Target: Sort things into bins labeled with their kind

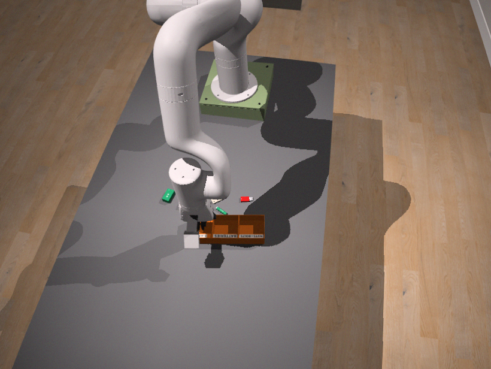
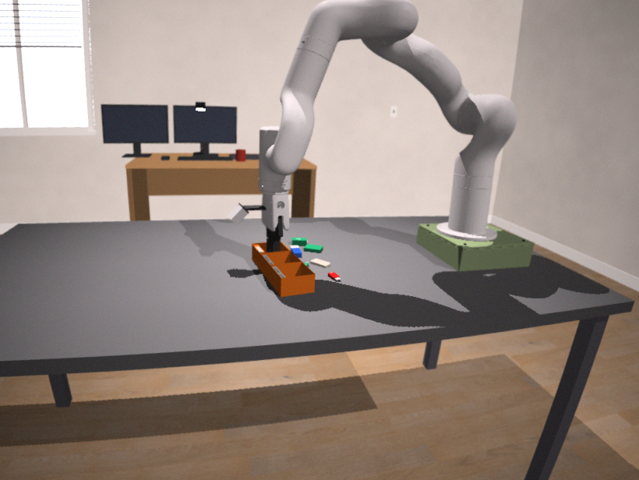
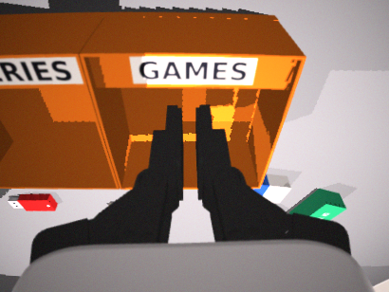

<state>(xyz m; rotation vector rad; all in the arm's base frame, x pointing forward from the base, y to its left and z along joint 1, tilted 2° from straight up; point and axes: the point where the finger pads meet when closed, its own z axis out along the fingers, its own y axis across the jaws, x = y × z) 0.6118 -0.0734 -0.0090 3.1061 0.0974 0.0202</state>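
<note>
Now: hand 80 mm to the right of the orange three-part bin and 30 mm above it. The rest, counted from my hand: eraser 90 mm behind, 60 mm to the right, 40 mm below; then white domino 120 mm behind, 40 mm to the left, 40 mm below; then green cylindrical battery 70 mm behind, 60 mm to the left, 40 mm below.
</note>
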